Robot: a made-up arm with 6 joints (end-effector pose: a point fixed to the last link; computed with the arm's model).
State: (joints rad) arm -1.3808 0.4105 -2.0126 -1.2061 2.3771 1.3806
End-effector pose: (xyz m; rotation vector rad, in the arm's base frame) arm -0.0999 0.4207 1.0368 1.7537 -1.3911 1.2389
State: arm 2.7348 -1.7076 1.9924 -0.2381 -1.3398 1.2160
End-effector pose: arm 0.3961 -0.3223 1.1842 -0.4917 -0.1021 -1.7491
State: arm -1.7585 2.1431 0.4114 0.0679 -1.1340 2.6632
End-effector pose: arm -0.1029 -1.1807 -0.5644 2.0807 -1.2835 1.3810
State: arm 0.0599 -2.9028 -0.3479 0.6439 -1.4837 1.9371
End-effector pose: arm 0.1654 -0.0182 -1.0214 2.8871 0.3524 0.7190
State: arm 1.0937 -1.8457 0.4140 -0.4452 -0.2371 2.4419
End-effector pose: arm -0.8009 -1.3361 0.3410 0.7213 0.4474 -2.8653
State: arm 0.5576 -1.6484 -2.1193 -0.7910 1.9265 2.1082
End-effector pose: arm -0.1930 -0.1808 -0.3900 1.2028 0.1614 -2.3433
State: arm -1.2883 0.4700 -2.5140 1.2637 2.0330 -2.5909
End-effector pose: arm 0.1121 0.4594 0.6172 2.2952 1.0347 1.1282
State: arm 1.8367 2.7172 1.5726 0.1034 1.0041 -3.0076
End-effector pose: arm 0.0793 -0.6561 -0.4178 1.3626 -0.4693 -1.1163
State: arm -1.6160 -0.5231 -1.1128 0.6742 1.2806 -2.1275
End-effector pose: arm 0.2385 1.1935 0.9728 -1.8159 -1.5629 -1.8498
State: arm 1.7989 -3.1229 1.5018 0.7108 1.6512 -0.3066
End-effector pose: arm 0.0389 -0.8271 -0.1163 0.6486 -0.1859 2.0444
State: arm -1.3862 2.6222 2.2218 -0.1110 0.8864 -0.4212
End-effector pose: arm -0.0464 0.5481 0.1435 -0.0597 -1.6165 -0.8622
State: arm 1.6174 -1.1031 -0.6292 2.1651 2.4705 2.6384
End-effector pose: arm -0.0404 -1.2396 0.4403 -0.4164 2.0280 1.0659
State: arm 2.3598 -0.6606 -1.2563 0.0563 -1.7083 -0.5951
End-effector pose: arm 0.7500 -0.8050 0.4490 -1.5316 0.7246 0.8220
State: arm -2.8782 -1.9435 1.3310 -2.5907 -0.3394 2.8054
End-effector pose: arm 1.0160 0.2037 1.0239 -0.5970 -0.9942 -1.8515
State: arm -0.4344 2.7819 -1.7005 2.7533 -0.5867 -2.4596
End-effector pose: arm 1.0477 -0.5278 0.1822 1.6711 0.5957 -0.7823
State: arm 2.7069 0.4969 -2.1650 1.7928 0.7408 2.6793
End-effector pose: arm 0.5650 -0.4227 0.7844 2.6175 -0.1316 -0.4679
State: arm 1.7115 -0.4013 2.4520 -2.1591 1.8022 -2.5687
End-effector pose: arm 0.0602 0.5146 0.6219 2.0555 1.2120 1.3248
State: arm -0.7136 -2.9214 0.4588 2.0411 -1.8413 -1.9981
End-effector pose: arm -0.5062 0.3080 -0.7440 1.0087 -0.9841 1.9231
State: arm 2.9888 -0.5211 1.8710 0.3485 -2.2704 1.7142
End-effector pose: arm -0.3615 -0.0154 1.2093 -0.3096 -0.3355 -0.9399
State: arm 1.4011 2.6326 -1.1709 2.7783 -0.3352 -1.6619
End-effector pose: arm 0.2344 1.2808 -0.1018 0.9298 2.3447 0.4855
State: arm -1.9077 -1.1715 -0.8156 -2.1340 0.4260 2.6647
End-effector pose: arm 0.4817 1.3753 0.2445 -1.2753 -0.7727 0.7287
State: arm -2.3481 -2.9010 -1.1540 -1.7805 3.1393 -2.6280
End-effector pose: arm -0.2517 -0.3038 -0.6314 -1.4651 -1.7214 -1.4398
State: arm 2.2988 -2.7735 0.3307 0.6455 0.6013 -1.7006
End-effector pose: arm 0.5168 -0.7306 -0.8960 3.0228 -0.5646 0.1838
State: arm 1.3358 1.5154 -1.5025 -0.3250 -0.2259 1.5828
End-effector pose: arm 0.0652 0.6271 1.4515 0.9378 0.9716 2.7923
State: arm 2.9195 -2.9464 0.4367 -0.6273 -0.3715 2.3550
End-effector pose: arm 0.6231 -0.2986 -1.0048 -0.6992 1.6698 -1.0144
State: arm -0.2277 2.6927 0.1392 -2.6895 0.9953 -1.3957
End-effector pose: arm 0.6877 -0.1872 -1.0092 3.0635 0.3351 0.2870
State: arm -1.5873 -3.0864 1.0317 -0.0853 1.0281 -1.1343
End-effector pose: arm 0.0765 0.8678 -0.5165 -0.7320 -2.2807 -1.1485
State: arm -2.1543 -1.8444 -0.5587 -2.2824 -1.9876 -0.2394
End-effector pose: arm 0.7992 0.8602 -0.2713 1.4622 0.1906 0.1378
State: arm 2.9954 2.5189 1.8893 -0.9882 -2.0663 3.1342
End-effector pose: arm 0.2801 -0.2510 -0.3219 0.1056 -1.5585 2.5320
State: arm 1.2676 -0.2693 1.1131 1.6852 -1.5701 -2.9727
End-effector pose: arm 0.2648 0.3465 1.5249 0.4950 0.7394 -0.9021
